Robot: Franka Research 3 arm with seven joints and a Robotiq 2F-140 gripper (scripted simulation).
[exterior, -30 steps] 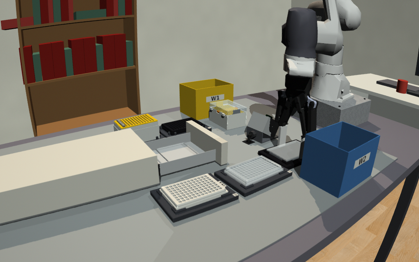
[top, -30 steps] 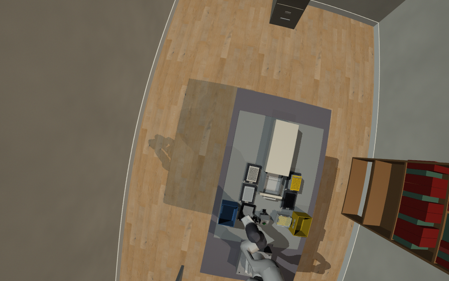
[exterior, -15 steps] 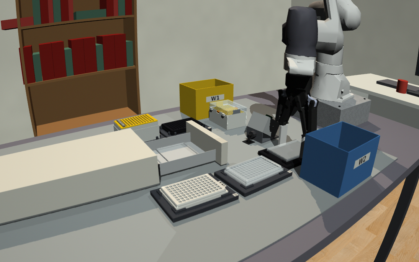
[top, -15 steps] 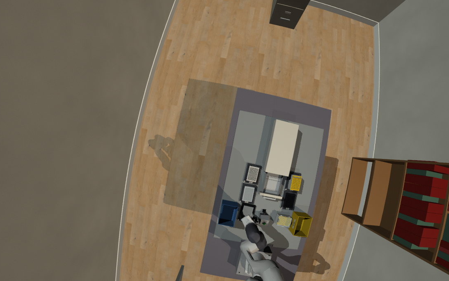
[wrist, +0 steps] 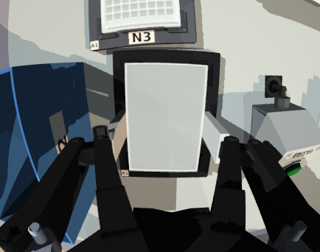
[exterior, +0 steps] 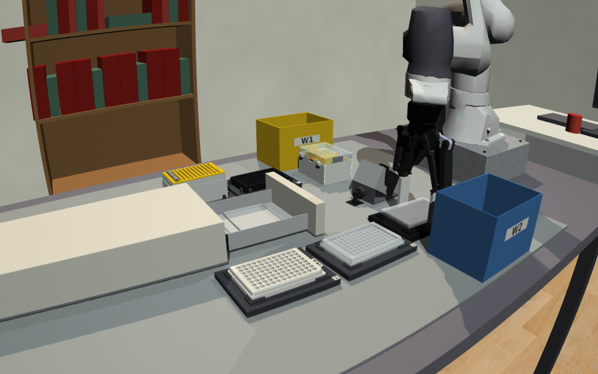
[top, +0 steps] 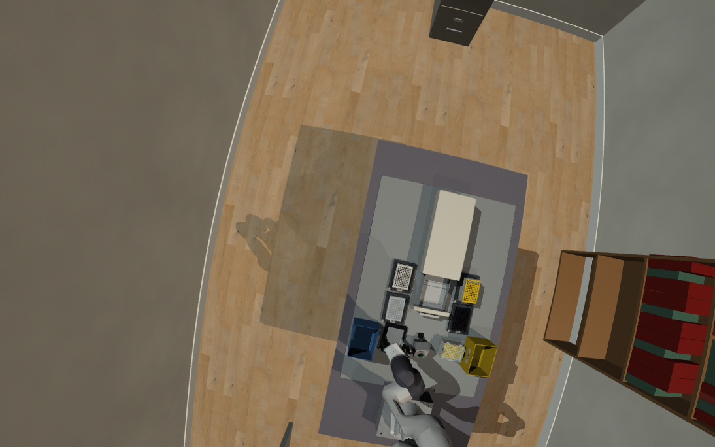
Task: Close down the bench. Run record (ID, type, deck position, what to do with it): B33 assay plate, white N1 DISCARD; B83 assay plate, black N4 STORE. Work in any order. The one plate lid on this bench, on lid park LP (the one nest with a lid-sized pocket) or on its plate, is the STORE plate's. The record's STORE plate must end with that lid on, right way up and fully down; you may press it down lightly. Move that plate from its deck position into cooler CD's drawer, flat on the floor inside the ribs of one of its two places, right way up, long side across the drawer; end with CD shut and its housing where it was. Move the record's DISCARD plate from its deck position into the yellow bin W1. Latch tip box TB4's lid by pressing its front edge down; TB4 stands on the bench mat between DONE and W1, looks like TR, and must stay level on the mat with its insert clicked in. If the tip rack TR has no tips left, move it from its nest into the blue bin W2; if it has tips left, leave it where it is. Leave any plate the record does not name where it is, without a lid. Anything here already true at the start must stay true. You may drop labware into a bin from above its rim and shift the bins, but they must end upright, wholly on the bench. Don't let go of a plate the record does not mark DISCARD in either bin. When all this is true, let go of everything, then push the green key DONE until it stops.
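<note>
The black lid park is 40 mm below my hand. From my hand the other things lie so: blue bin W2 (20 mm behind, 160 mm to the left, 10 mm below); clear plate (170 mm ahead, 30 mm to the left, 30 mm below); clear plate lid (20 mm below).
</note>
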